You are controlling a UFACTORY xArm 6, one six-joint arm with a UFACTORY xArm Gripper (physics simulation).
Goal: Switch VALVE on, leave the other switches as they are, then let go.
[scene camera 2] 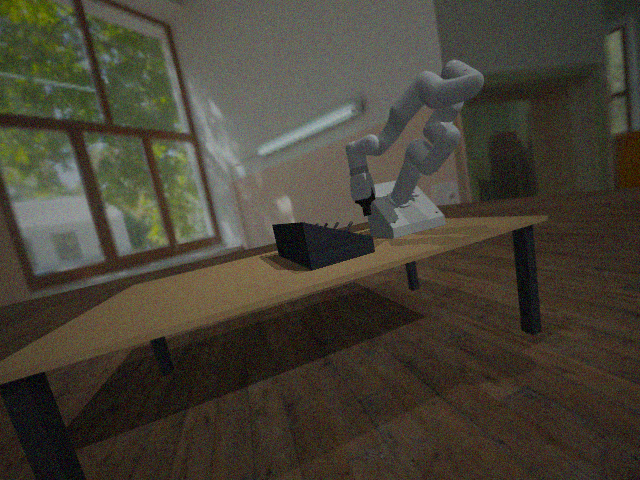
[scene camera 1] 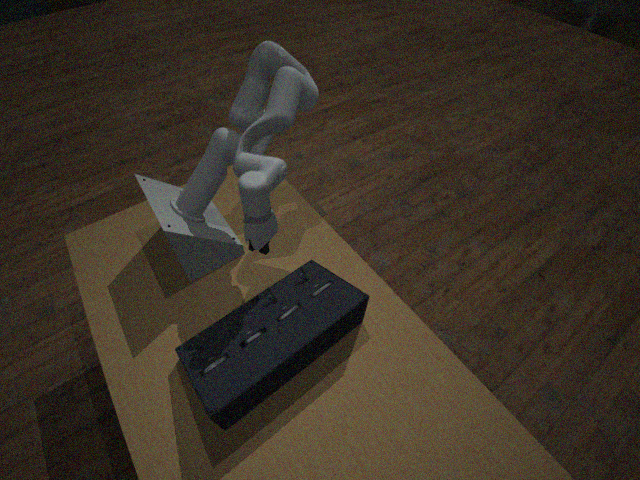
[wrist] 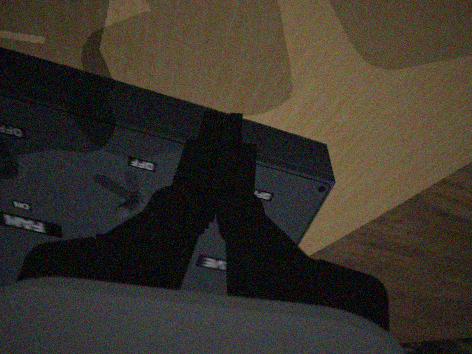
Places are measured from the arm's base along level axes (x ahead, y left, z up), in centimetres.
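Pixels of known places: gripper, fingertip midpoint: [scene camera 2: 367, 215] [scene camera 1: 264, 251] [wrist: 225, 137]; arm's base at its link origin: [scene camera 2: 399, 199] [scene camera 1: 187, 211].
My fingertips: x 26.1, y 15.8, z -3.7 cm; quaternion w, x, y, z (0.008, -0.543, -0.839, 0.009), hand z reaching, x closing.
Ahead of a thing's pixels: the offset from my fingertips to its top centre. "spot": to the spot under its first point. Level surfaces: height alone.
A dark sloped switch box [scene camera 1: 310, 321] [scene camera 2: 289, 241] [wrist: 287, 146] carries several dark levers. In the wrist view an upside-down name plate {spot: dy +6.5, dx +20.6, dz -1.5 cm} [wrist: 211, 262], partly hidden, shows letters that fit VALVE, at the box's end nearest the table edge. The VALVE lever is hidden there behind the fingers; in scene camera 1 its setting is too dark to tell. The neighbouring lever [wrist: 117, 186] leans toward the robot side, near an OFF label {spot: dy -4.5, dx +11.8, dz -5.7 cm} [wrist: 142, 164]. My gripper [scene camera 1: 259, 250] [scene camera 2: 366, 212] [wrist: 225, 137] is shut and empty, above the box's robot-side edge, apart from the levers.
A plate marked FAN {spot: dy -14.1, dx +23.4, dz -1.5 cm} [wrist: 32, 224] lies farther along the box, with an ON label {spot: dy -15.3, dx +21.3, dz -2.4 cm} [wrist: 21, 205] above it. The arm's pale wedge base [scene camera 1: 209, 255] [scene camera 2: 421, 221] stands behind the box on the wooden table {dz -13.1 cm} [scene camera 1: 413, 413] [scene camera 2: 170, 304]. The table edge runs past the VALVE end.
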